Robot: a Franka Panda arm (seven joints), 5 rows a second.
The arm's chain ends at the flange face. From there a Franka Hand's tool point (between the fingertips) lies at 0.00 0.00 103.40 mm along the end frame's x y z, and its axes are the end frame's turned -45 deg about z.
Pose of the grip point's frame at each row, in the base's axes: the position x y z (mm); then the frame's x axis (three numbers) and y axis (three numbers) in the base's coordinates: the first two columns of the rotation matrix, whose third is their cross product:
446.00, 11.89, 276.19, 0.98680, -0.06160, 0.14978, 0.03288, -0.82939, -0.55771
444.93, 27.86, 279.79, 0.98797, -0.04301, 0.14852, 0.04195, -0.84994, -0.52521
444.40, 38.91, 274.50, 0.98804, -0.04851, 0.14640, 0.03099, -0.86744, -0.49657
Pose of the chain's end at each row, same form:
429.60, -45.53, 360.61, 0.72102, -0.63003, -0.28845, -0.67452, -0.54291, -0.50027
429.54, -26.44, 366.43, 0.72826, -0.63141, -0.26636, -0.66894, -0.57059, -0.47640
428.78, -12.29, 362.97, 0.72056, -0.64767, -0.24761, -0.67674, -0.57907, -0.45465

